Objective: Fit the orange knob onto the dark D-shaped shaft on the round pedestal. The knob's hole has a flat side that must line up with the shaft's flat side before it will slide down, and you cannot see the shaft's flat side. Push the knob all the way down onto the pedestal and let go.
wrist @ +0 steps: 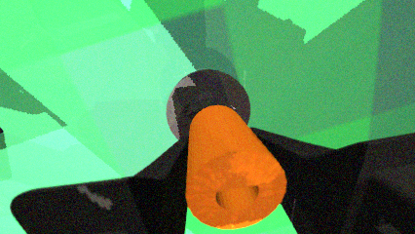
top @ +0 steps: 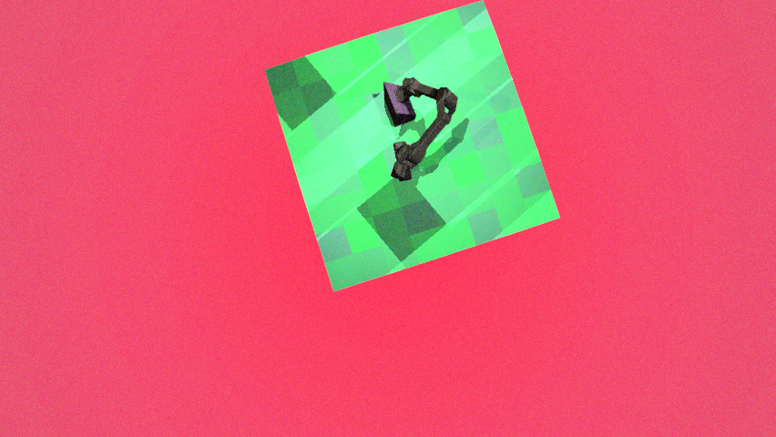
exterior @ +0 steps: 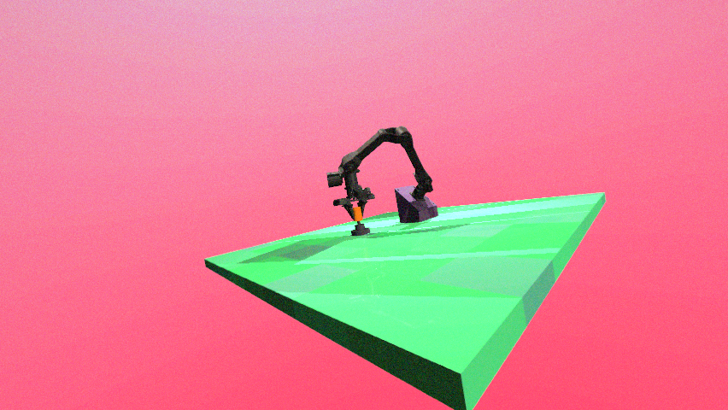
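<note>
Right now my gripper tip is 2 cm below the orange knob. Round my gripper tip: dark pedestal (4 cm below).
</note>
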